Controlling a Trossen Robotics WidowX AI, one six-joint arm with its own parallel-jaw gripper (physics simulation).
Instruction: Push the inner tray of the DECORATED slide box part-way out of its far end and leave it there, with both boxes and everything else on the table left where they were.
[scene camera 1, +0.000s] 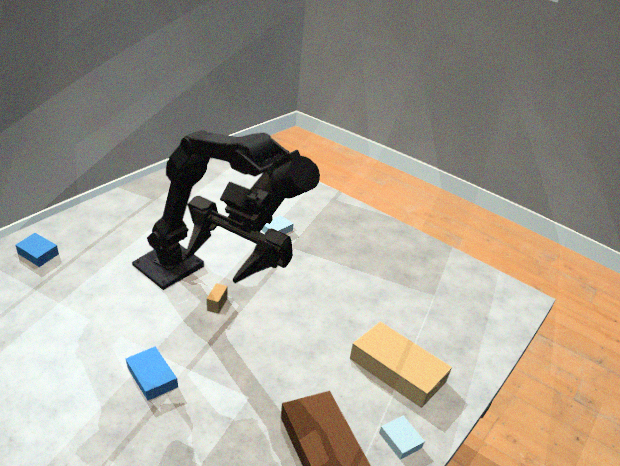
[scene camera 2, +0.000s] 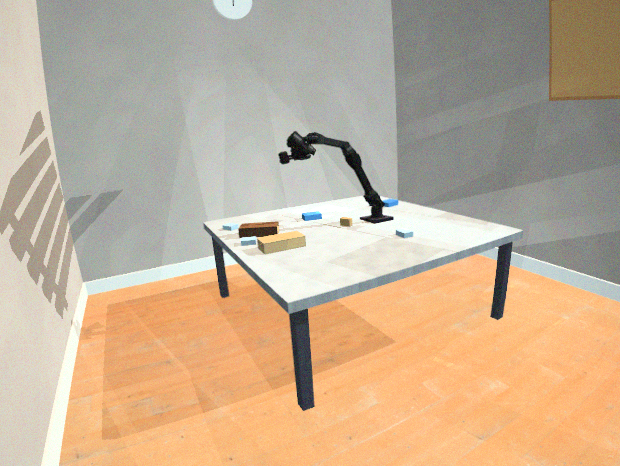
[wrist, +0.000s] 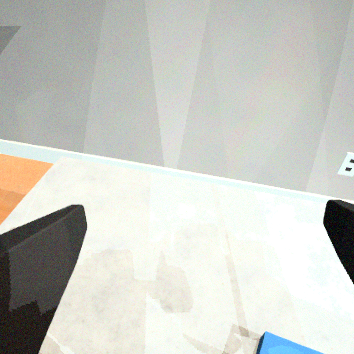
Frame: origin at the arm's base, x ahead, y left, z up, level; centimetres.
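Where they show: gripper, between the fingertips: (scene camera 1: 209, 269) (wrist: 205, 214); arm's base, origin of its link: (scene camera 1: 169, 260) (scene camera 2: 377, 217).
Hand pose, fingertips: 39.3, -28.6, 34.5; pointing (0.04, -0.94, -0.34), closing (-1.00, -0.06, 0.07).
Note:
Each offset is from my fingertips to the top centre of the thing, as dx, dy, dz. "*": to the spot under its first point. Level surfaces: height alone.
A long brown box @[+22.6, +3.8, -31.1] (scene camera 1: 328, 420) (scene camera 2: 258, 230) lies on the table, cut off by the lower edge in scene camera 1. A long tan box @[+25.8, +31.1, -31.1] (scene camera 1: 400, 358) (scene camera 2: 281, 243) lies beside it, apart from it. Which one is decorated I cannot tell; no tray shows sticking out of the visible sides. My gripper (scene camera 1: 211, 268) (wrist: 205, 214) is open and empty, high above the table and apart from both boxes. Neither box shows in the wrist view.
A small tan block @[-19.5, +24.5, -32.1] (scene camera 1: 217, 298) (scene camera 2: 345, 221) lies near the arm's base. Blue blocks @[-16.0, -2.2, -33.1] (scene camera 1: 151, 373) @[-72.5, +8.1, -33.0] (scene camera 1: 37, 249) (scene camera 2: 311, 215) (scene camera 2: 390, 202) and light blue blocks @[+34.3, +14.2, -33.7] (scene camera 1: 401, 436) @[-25.9, +59.8, -33.7] (scene camera 1: 281, 224) (scene camera 2: 248, 241) @[+29.0, -19.2, -33.7] (scene camera 2: 230, 227) (scene camera 2: 404, 233) lie around the table @[dz -36.1] (scene camera 1: 375, 280) (scene camera 2: 350, 260). One blue block @[* -15.9, -5.4, -33.1] (wrist: 290, 345) shows in the wrist view.

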